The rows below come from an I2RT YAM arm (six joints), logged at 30 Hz.
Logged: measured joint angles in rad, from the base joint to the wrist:
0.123, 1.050, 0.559, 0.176, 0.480, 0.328
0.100, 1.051, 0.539, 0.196, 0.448, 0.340
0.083, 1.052, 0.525, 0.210, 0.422, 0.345
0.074, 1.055, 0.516, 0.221, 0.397, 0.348
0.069, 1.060, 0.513, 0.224, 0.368, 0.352
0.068, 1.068, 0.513, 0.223, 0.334, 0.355
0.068, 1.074, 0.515, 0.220, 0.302, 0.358
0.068, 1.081, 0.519, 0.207, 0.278, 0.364
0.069, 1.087, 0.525, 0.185, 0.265, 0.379
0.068, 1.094, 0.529, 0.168, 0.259, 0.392
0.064, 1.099, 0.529, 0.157, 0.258, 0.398
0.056, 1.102, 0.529, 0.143, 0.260, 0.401
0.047, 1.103, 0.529, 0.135, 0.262, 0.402
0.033, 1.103, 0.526, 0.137, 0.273, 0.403
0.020, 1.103, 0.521, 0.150, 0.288, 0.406
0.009, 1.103, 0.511, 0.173, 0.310, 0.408
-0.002, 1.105, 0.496, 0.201, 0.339, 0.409
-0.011, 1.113, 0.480, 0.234, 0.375, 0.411
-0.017, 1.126, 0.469, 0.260, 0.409, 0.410
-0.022, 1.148, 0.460, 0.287, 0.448, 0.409
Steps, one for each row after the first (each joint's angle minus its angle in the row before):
-0.023, 0.001, -0.020, 0.020, -0.032, 0.012
-0.017, 0.001, -0.014, 0.014, -0.026, 0.005
-0.009, 0.003, -0.009, 0.011, -0.025, 0.003
-0.005, 0.005, -0.003, 0.003, -0.029, 0.004
-0.001, 0.008, 0.000, -0.001, -0.034, 0.003
0.000, 0.006, 0.002, -0.003, -0.032, 0.003
0.000, 0.007, 0.004, -0.013, -0.024, 0.006
0.001, 0.006, 0.006, -0.022, -0.013, 0.015
-0.001, 0.007, 0.004, -0.017, -0.006, 0.013
-0.004, 0.005, 0.000, -0.011, -0.001, 0.006
-0.008, 0.003, 0.000, -0.014, 0.002, 0.003
-0.009, 0.001, 0.000, -0.008, 0.002, 0.001
-0.014, 0.000, -0.003, 0.002, 0.011, 0.001
-0.013, 0.000, -0.005, 0.013, 0.015, 0.003
-0.011, 0.000, -0.010, 0.023, 0.022, 0.002
-0.011, 0.002, -0.015, 0.028, 0.029, 0.001
-0.009, 0.008, -0.016, 0.033, 0.036, 0.002
-0.006, 0.013, -0.011, 0.026, 0.034, -0.001
-0.005, 0.022, -0.009, 0.027, 0.039, -0.001

